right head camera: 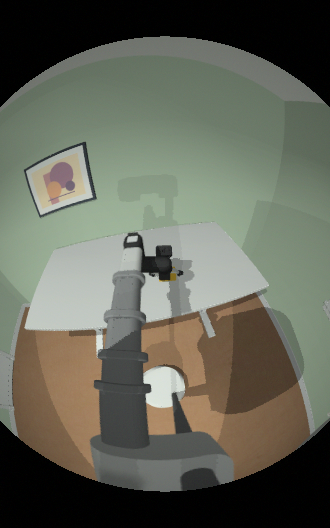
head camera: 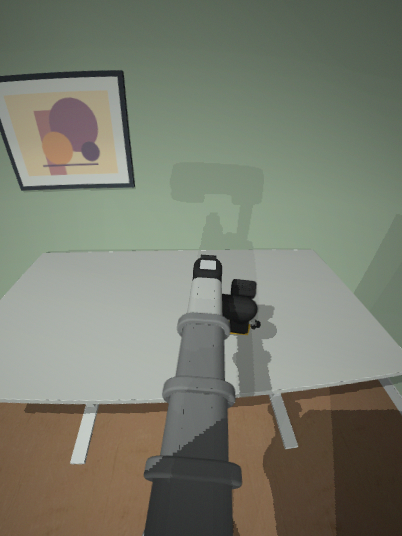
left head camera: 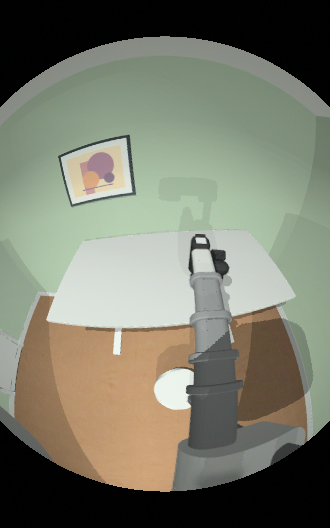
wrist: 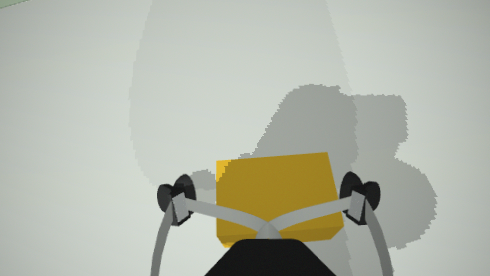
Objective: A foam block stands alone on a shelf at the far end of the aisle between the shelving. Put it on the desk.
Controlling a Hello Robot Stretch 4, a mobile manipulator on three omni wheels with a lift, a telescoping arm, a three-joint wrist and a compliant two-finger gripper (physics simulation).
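Seen in the pictures: gripper, fingertip midpoint: (wrist: 266, 190); robot's base, link origin: (right head camera: 161, 385) (left head camera: 176, 387).
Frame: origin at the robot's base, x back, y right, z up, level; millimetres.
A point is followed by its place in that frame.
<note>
The yellow foam block (right head camera: 172, 277) {x -572, y 136, z 945 mm} (wrist: 280, 182) {x -609, y 112, z 967 mm} appears to rest on the white desk (head camera: 100, 325) {x -560, y -362, z 922 mm} (left head camera: 125, 285) {x -542, y -340, z 922 mm} (right head camera: 75, 290) {x -531, y -433, z 922 mm} (wrist: 65, 100) {x -763, y -145, z 922 mm}, right of the arm's end and in from the front edge. My gripper (right head camera: 166, 275) {x -619, y 103, z 930 mm} (wrist: 266, 190) {x -619, y 103, z 930 mm} is open over it, pointing down. In the wrist view the fingertips stand on either side of the block, with a gap at its left side and the right fingertip close to its right side. In the head view a thin yellow strip shows below the wrist. In the left head view the arm and wrist hide the block.
The green wall (head camera: 300, 150) {x -1212, y 392, z 1438 mm} stands behind the desk. A framed picture (head camera: 70, 131) {x -1058, y -603, z 1492 mm} (left head camera: 98, 171) {x -1059, y -602, z 1469 mm} (right head camera: 60, 180) {x -1059, y -597, z 1472 mm} hangs at the left. A white round seat or disc (left head camera: 174, 389) {x 6, y -29, z 187 mm} (right head camera: 164, 387) {x 7, y 30, z 187 mm} shows in front of the desk, partly behind the arm (head camera: 200, 355) {x -252, y -2, z 1285 mm} (left head camera: 207, 295) {x -257, y -5, z 1285 mm} (right head camera: 126, 295) {x -253, y 6, z 1285 mm}.
</note>
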